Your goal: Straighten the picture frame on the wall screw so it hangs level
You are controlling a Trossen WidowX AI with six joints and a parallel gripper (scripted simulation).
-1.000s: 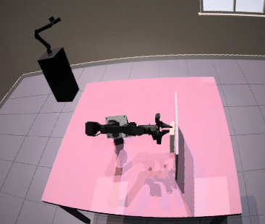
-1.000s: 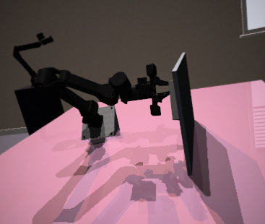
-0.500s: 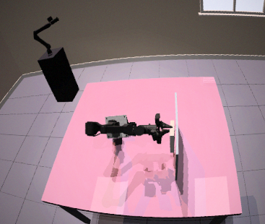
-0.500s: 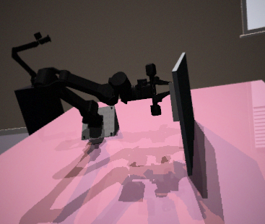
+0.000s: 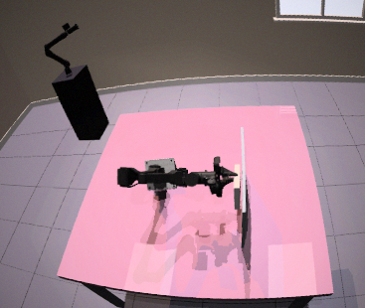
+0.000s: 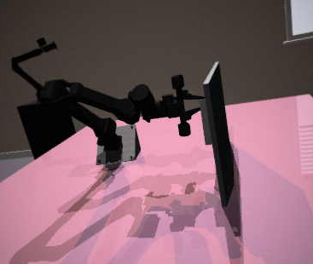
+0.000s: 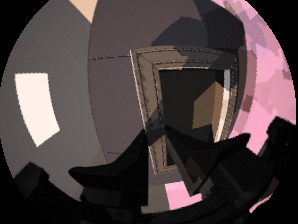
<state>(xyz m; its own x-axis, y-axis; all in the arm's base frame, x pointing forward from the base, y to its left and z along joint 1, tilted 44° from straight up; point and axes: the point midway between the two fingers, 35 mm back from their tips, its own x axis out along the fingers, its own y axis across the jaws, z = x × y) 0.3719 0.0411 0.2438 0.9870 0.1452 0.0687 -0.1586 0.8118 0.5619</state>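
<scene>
Now: gripper tip 1 cm to the left of the picture frame and 5 cm above it. Round my gripper tip: thin wall panel 2 cm ahead, 1 cm to the right, 6 cm below.
</scene>
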